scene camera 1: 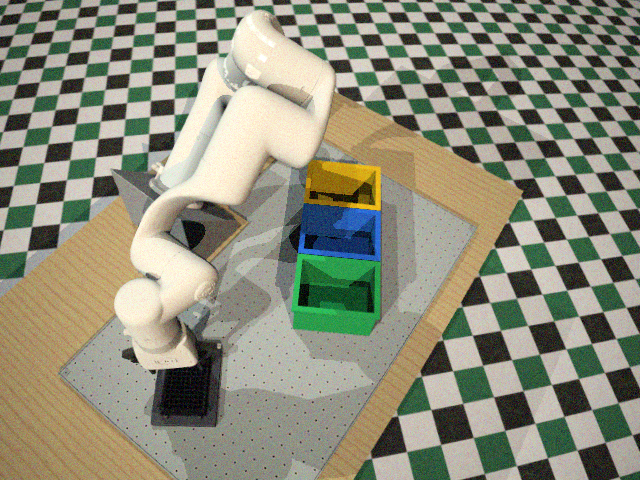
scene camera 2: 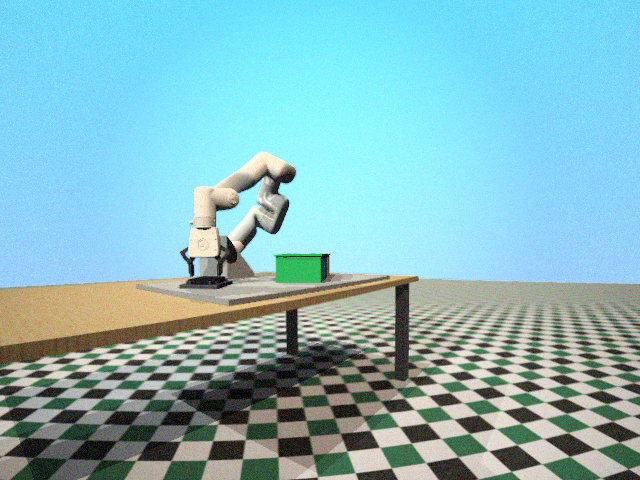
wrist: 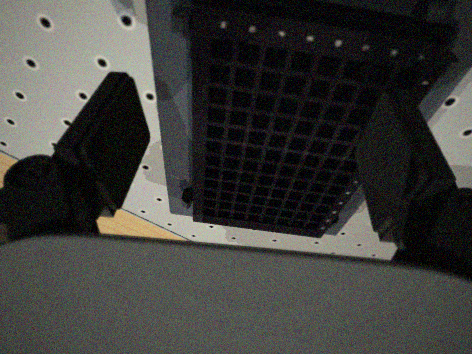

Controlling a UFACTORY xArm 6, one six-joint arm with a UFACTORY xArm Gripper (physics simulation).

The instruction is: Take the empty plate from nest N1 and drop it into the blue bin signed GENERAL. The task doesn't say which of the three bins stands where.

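Places are measured from the arm's base along level axes (x down, y back, z left), in centimetres.
Pixels of known places: gripper, fingertip midpoint: (scene camera 1: 178,364) (scene camera 2: 205,276) (wrist: 253,114).
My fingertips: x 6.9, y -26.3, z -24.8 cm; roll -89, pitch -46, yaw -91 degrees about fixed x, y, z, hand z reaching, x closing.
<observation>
Behind a point stands the place of what it marks.
The black gridded plate (scene camera 1: 185,391) {x 7.4, y -31.0, z -27.5 cm} (scene camera 2: 205,280) {x 7.6, y -34.7, z -29.6 cm} (wrist: 280,132) {x 7.3, y -28.0, z -24.8 cm} lies flat in the dark grey nest (scene camera 1: 215,395) {x 8.7, y -35.4, z -24.1 cm} (wrist: 172,130) {x 8.7, y -25.5, z -29.5 cm} at the near left of the grey perforated board. No N1 label is readable. My gripper (scene camera 2: 206,273) {x 6.9, y -26.3, z -24.8 cm} (wrist: 252,114) {x 6.9, y -26.3, z -24.8 cm} is open and empty, pointing down close above the plate. In the wrist view, the left finger stands left of the nest with a gap, and the right finger overlaps the plate's right edge. In scene camera 1, the wrist hides the fingertips and part of the nest. The blue bin (scene camera 1: 340,232) {x 8.2, y -30.6, z 21.3 cm} (scene camera 2: 325,268) {x 5.8, y -40.6, z 19.9 cm} is the middle of three; no sign is readable.
The green bin (scene camera 1: 336,317) {x 2.2, y -44.2, z 1.2 cm} (scene camera 2: 298,268) {x 4.9, y -44.1, z 1.2 cm} adjoins the blue bin on the near side, the yellow bin (scene camera 1: 343,183) {x 5.9, y -23.1, z 31.9 cm} on the far side. The arm's grey wedge-shaped base (scene camera 1: 135,198) {x -2.8, y 3.6, z -7.5 cm} stands at the left. The board (scene camera 1: 268,423) {x 9.9, y -46.4, z -21.3 cm} (scene camera 2: 230,299) {x 9.9, y -60.2, z -37.4 cm} lies on the wooden table (scene camera 1: 46,330) {x 11.1, y 1.7, z -38.1 cm} (scene camera 2: 77,315) {x 11.2, y -51.2, z -67.6 cm}.
</observation>
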